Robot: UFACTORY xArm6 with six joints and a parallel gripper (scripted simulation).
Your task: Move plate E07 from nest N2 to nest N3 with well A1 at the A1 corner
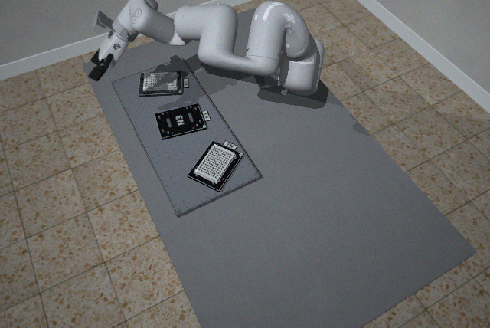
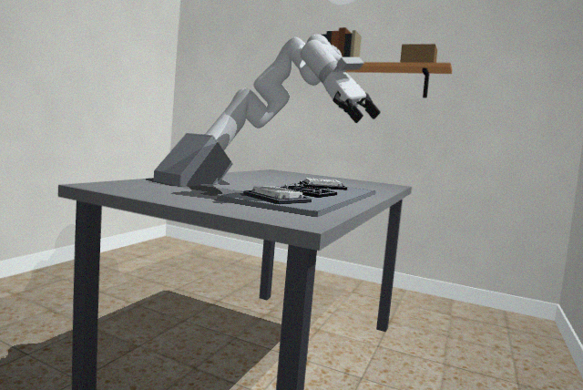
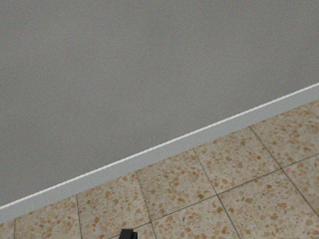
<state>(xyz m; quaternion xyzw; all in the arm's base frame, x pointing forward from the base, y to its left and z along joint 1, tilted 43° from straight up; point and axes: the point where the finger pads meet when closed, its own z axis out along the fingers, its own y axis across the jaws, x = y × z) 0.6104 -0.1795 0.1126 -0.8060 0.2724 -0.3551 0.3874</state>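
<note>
Now: hand 310 mm to the right of the nest N2, 270 mm past it and 250 mm above it. Also, from my hand: black nest (250 mm below, 220 mm behind, 90 mm to the left).
</note>
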